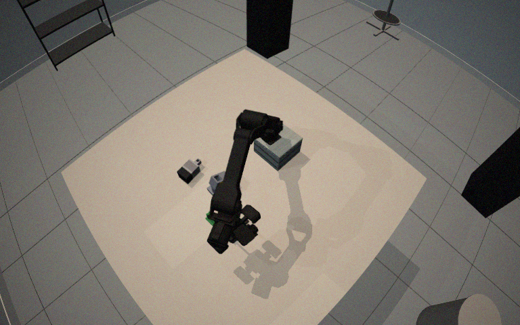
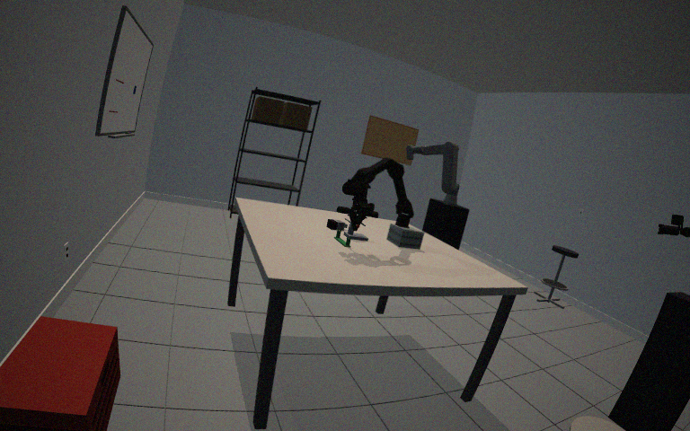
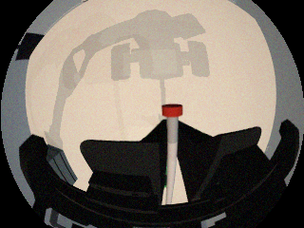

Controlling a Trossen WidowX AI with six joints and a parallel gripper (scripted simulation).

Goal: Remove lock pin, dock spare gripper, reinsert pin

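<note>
Right now my gripper tip is 10 cm to the left of the green bracket, 6 cm above it and 1 cm short of it. From my gripper tip the other things lie so: grey mount (23 cm to the right, 10 cm behind, 4 cm below); then spare gripper (38 cm to the right, 7 cm below, 6 cm behind).
</note>
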